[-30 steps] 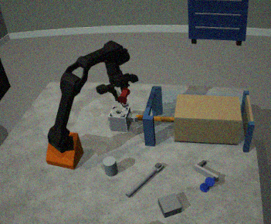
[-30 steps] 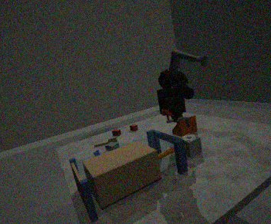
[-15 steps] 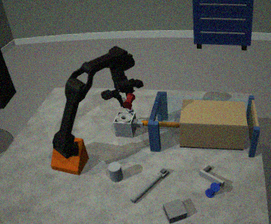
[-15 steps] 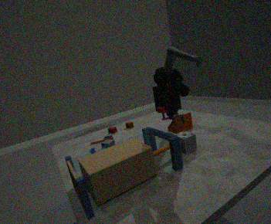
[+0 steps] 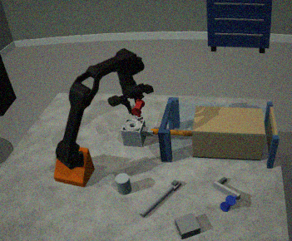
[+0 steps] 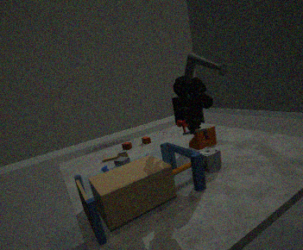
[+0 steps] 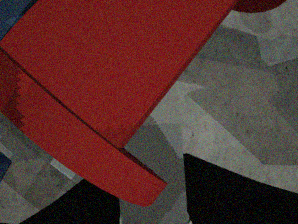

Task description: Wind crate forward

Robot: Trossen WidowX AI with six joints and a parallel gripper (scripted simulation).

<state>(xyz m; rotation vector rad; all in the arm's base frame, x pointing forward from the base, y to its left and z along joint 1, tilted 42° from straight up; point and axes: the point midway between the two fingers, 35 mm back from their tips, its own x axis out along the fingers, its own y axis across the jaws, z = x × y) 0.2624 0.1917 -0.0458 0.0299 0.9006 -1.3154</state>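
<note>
Now: gripper tip 20 mm below the winch handle with red knob. Round my gripper tip: red handle 20 mm ahead, 30 mm to the right, 40 mm above; grey block 210 mm ahead, 440 mm to the right, 170 mm below; grey winch 50 mm behind, 50 mm to the left, 160 mm below.
</note>
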